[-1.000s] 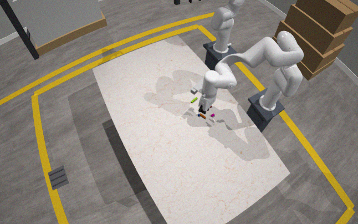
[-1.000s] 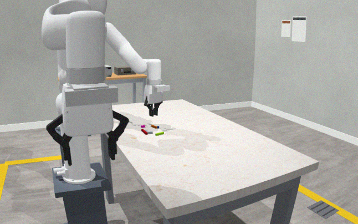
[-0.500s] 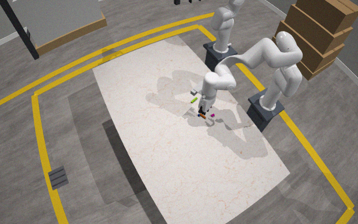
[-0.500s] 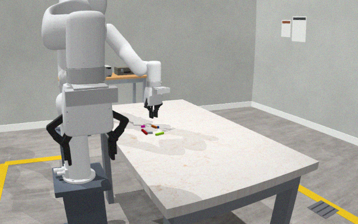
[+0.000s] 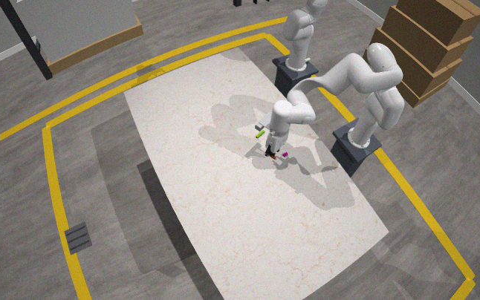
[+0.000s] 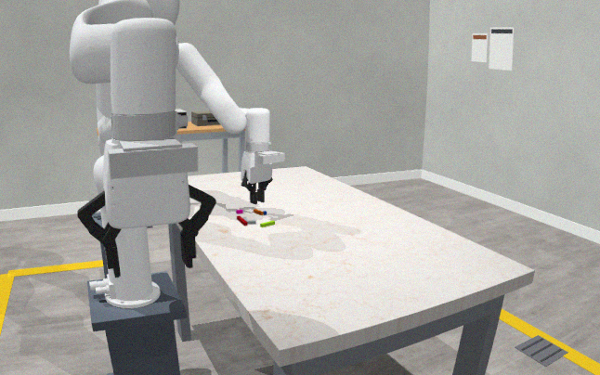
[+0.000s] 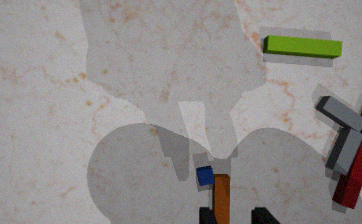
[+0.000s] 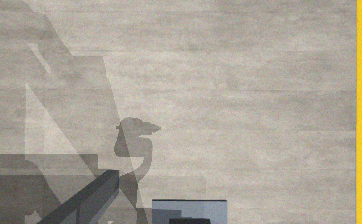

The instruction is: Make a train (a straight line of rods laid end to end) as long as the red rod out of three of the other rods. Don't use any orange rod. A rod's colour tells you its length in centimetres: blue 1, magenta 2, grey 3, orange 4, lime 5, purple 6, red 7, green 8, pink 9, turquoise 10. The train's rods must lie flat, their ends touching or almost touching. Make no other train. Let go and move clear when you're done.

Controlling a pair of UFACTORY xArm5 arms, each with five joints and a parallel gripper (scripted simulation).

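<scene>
My left hand is 50 mm above the orange rod. The rest, counted from my left hand: red rod: 70 mm to the right, 70 mm behind, 50 mm below; then blue rod: 50 mm below, 20 mm to the right, 20 mm ahead; then magenta rod: 50 mm below, 50 mm behind, 20 mm to the left.
</scene>
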